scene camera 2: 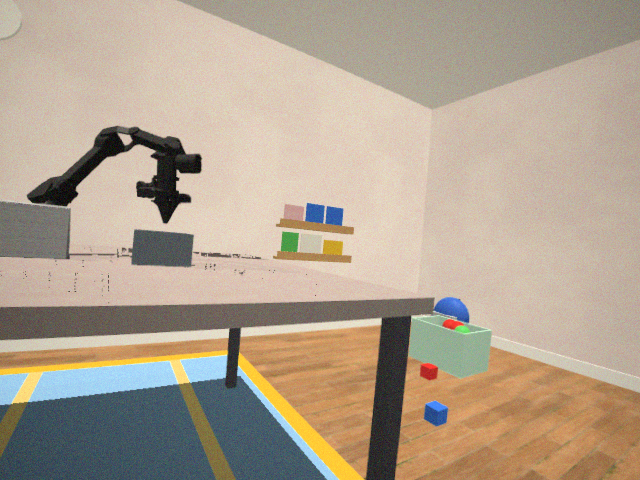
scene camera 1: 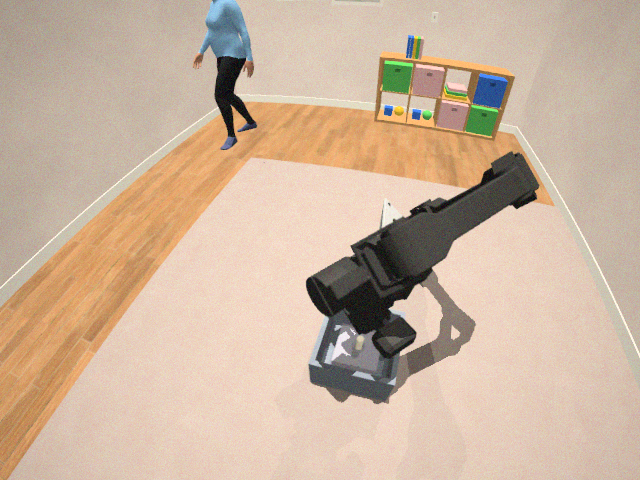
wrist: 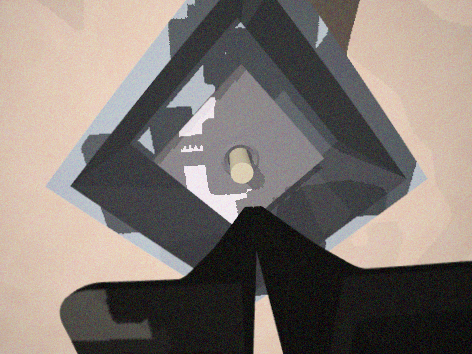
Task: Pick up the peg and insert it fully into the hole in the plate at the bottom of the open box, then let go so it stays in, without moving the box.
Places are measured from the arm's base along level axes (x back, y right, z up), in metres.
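Pixels of known places: gripper, fingertip midpoint: [scene camera 2: 165,223] [scene camera 1: 360,332] [wrist: 253,215]; arm's base, link origin: [scene camera 2: 42,221].
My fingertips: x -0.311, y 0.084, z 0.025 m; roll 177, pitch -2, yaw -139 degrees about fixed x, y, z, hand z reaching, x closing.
Ahead of a thing's pixels: the offset from my fingertips to its top centre.
The cream peg {dz -0.036, dx +0.006, dy -0.004 m} [scene camera 1: 359,342] [wrist: 241,167] stands in the hole of the plate, close to upright, with its upper part sticking out above the plate. The plate {dz -0.063, dx +0.004, dy -0.003 m} [scene camera 1: 361,359] [wrist: 285,145] lies on the bottom of the open box. The grey-blue box {dz -0.026, dx +0.004, dy -0.003 m} [scene camera 1: 346,379] [scene camera 2: 162,249] [wrist: 120,100] stands on the table. My gripper [scene camera 2: 165,222] [wrist: 253,215] is shut and empty, its fingertips together. In scene camera 2 it hangs a little above the box's rim. In the wrist view the peg shows ahead of the fingertips, apart from them. How deep the peg sits is hidden.
A light grey block-like object [scene camera 2: 36,229] stands left of the box in scene camera 2, beside the arm's base. A thin white object [scene camera 1: 388,212] shows behind the arm in scene camera 1. The table [scene camera 1: 206,310] [scene camera 2: 310,315] has its edge toward scene camera 2.
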